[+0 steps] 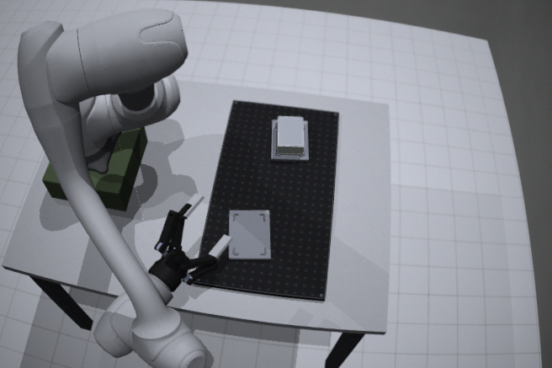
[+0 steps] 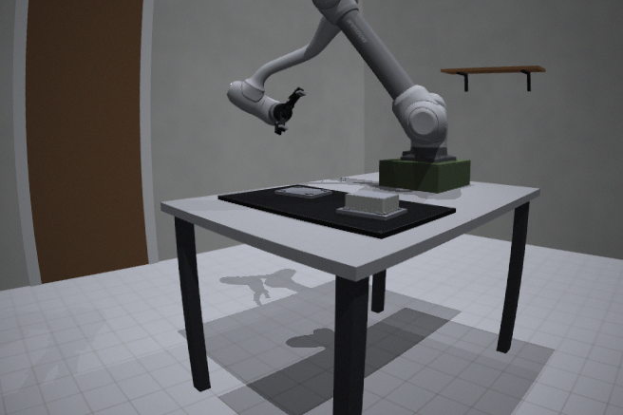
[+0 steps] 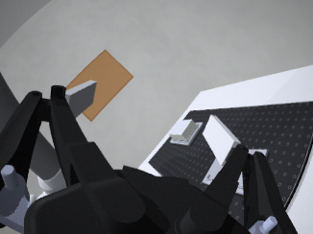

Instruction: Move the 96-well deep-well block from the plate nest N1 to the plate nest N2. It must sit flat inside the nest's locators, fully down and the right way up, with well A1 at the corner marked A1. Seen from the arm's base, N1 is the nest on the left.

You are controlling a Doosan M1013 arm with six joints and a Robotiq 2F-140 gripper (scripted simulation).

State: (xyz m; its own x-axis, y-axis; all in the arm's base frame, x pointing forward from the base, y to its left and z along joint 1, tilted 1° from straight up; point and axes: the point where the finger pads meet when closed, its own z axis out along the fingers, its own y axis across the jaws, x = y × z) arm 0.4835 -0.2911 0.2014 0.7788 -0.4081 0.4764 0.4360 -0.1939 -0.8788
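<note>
Right now the 96-well deep-well block is 490 mm to the left of my hand, 260 mm below it and 140 mm ahead of it. Round my hand: plate nest N2: 290 mm below, 120 mm to the left, 70 mm ahead; then plate nest N1: 490 mm to the left, 290 mm below, 140 mm ahead.
</note>
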